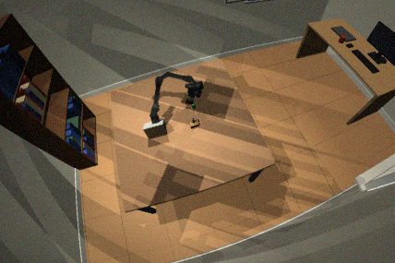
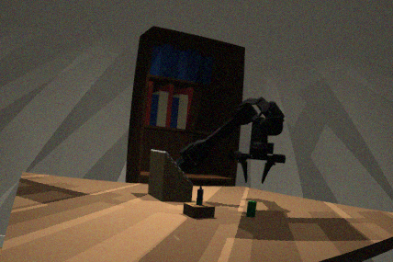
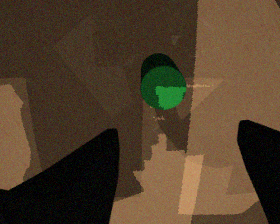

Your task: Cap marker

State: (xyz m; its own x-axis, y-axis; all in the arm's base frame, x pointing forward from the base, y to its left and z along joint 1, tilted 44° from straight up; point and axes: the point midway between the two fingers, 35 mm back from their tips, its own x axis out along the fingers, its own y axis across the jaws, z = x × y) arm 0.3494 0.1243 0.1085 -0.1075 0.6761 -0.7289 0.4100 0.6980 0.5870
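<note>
My gripper tip is 9 cm above the green cap. From my gripper tip the other things lie so: dark marker 3 cm behind, 18 cm to the right, 4 cm below; then holder block 3 cm behind, 18 cm to the right, 10 cm below.
</note>
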